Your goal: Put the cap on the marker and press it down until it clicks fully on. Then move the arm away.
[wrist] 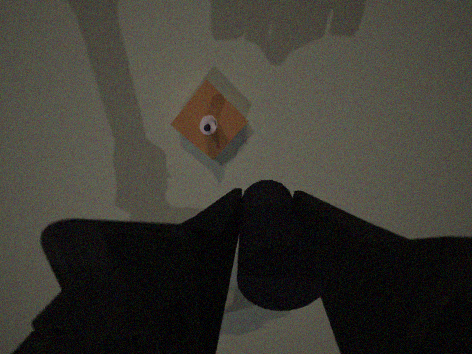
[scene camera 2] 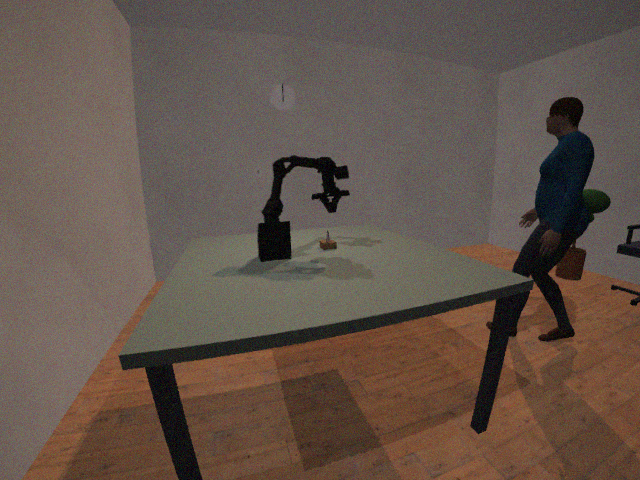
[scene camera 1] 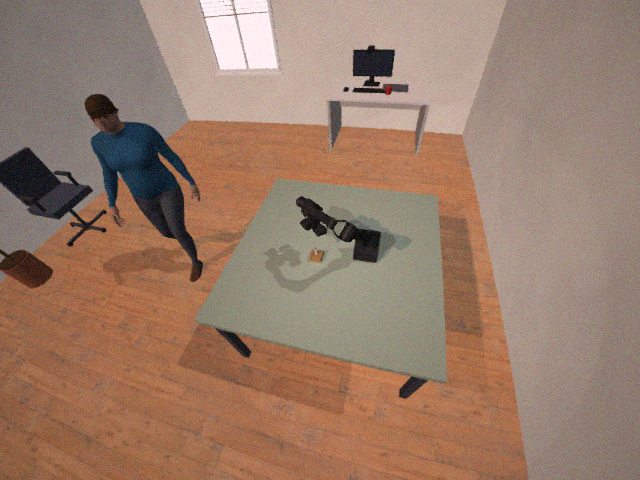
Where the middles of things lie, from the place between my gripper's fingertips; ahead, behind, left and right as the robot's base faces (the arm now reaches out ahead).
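The black cap [wrist: 280,268] is 1 cm behind my hand and 3 cm above it; going by their middles, of the things named here the cap is the nearest to my hand. I also see the small wooden block [wrist: 207,100], which sits 18 cm below my hand, 5 cm to the left of it and 1 cm behind it.
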